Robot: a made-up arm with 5 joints.
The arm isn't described. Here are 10 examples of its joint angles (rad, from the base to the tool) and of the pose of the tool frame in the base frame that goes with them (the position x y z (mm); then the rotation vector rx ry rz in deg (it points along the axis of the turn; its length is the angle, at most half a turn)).
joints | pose
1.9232 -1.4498 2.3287 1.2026 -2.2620 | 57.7 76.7 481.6 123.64 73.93 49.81
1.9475 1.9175 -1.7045 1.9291 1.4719 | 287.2 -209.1 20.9 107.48 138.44 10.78
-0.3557 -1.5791 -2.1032 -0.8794 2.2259 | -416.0 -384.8 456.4 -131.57 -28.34 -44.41
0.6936 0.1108 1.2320 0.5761 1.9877 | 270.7 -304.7 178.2 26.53 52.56 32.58
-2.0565 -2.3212 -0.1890 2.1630 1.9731 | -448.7 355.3 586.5 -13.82 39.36 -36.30
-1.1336 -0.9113 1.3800 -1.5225 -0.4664 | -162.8 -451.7 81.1 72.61 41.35 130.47
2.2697 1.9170 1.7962 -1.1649 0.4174 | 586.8 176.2 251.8 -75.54 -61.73 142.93
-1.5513 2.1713 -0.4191 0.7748 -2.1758 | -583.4 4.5 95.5 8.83 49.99 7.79
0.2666 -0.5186 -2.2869 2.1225 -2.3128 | 635.1 -228.5 249.6 35.46 -106.77 -75.94
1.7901 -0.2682 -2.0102 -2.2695 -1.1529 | 513.7 357.5 605.0 -84.57 101.66 63.08
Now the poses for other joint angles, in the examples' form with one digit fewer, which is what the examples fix.
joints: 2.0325 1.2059 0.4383 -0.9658 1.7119
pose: 155 -94 -50 12.7 36.1 53.6
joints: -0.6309 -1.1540 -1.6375 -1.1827 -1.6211
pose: -413 -317 364 -0.8 1.9 -32.6
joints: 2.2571 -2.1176 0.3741 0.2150 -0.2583
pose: 415 369 322 92.5 -83.1 48.0
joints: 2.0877 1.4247 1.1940 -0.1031 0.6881
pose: 480 167 212 -96.8 18.8 112.8
